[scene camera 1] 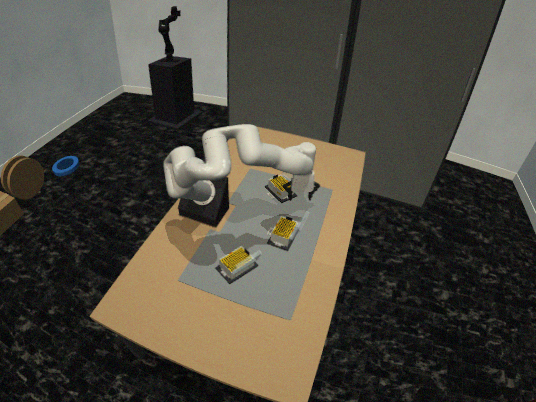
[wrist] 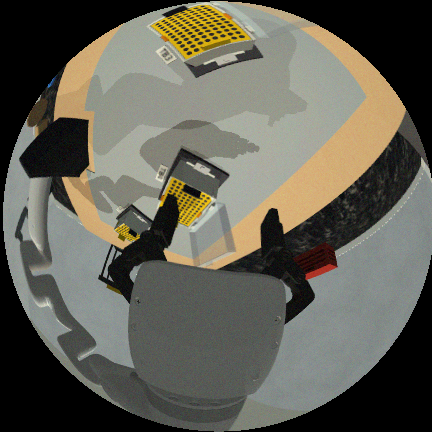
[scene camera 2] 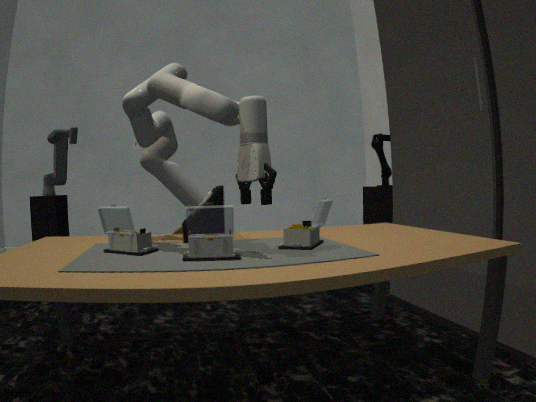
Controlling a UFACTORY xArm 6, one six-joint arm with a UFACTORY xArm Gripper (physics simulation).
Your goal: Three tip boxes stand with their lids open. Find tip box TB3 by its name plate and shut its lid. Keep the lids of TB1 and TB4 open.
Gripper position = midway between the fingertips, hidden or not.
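Scene camera 1: grey mat (scene camera 1: 274,287). Scene camera 2: my gripper (scene camera 2: 256,204), grey mat (scene camera 2: 263,252). Wrist view: my gripper (wrist: 221,209), grey mat (wrist: 259,120).
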